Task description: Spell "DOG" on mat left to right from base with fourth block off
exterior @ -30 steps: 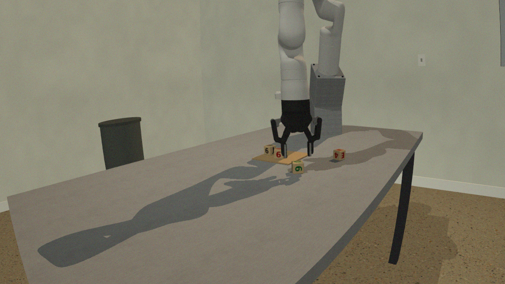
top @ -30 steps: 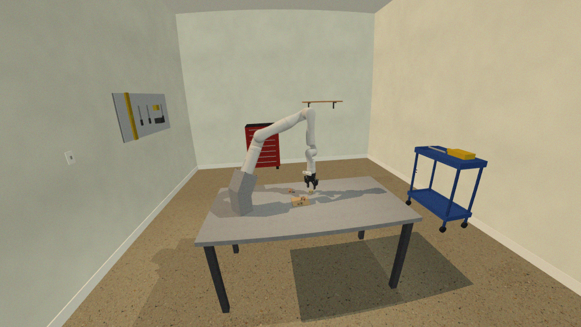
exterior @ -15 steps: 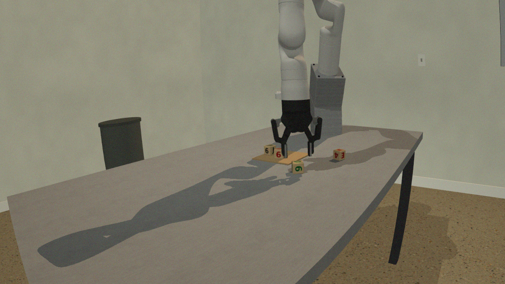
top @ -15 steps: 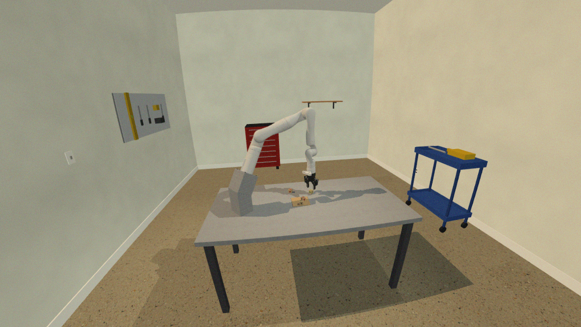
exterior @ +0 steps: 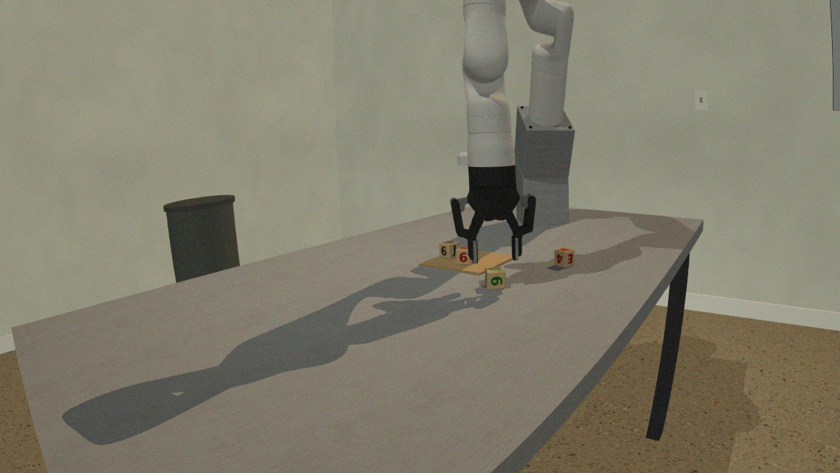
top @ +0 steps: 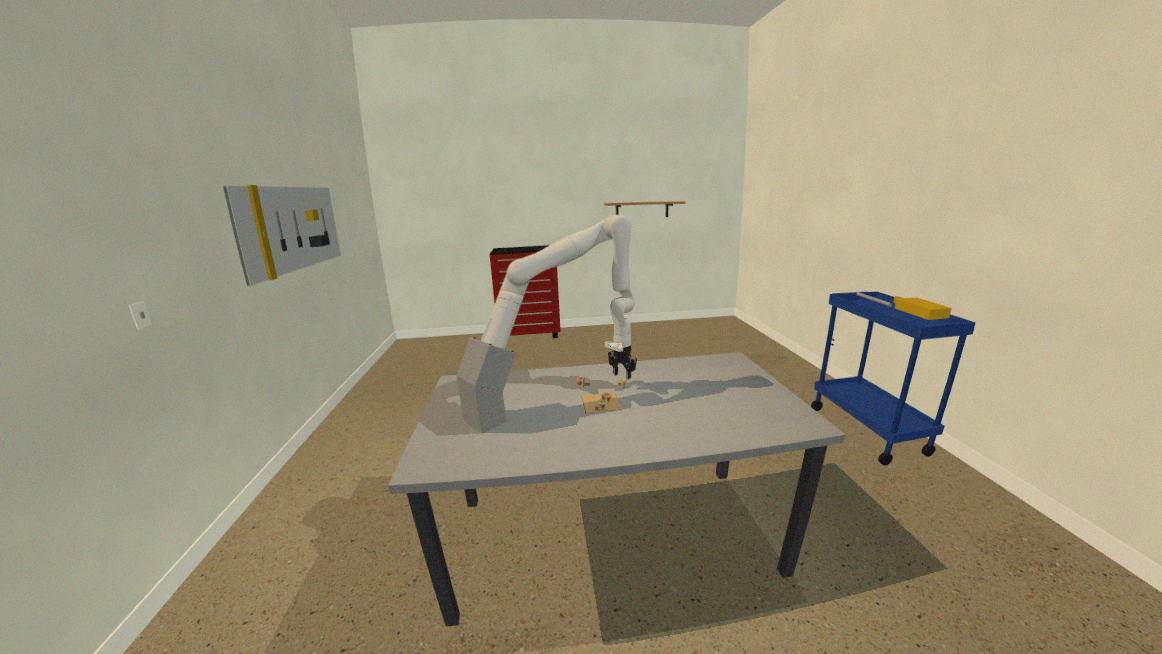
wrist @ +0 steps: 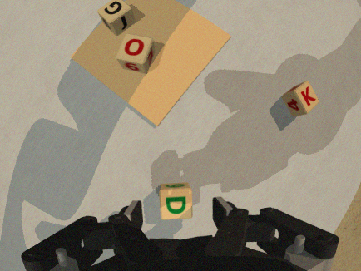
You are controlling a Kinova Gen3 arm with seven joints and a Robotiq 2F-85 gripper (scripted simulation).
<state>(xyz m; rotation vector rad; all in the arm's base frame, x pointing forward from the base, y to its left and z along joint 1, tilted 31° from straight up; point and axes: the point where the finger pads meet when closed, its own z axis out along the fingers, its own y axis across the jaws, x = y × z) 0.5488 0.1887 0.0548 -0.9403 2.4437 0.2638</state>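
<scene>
Right now my hand is 40 mm above the D block. Also, from my hand: O block: 130 mm to the right, 80 mm behind, 40 mm below; tan mat: 140 mm to the right, 100 mm behind, 60 mm below; G block: 190 mm to the right, 100 mm behind, 40 mm below.
</scene>
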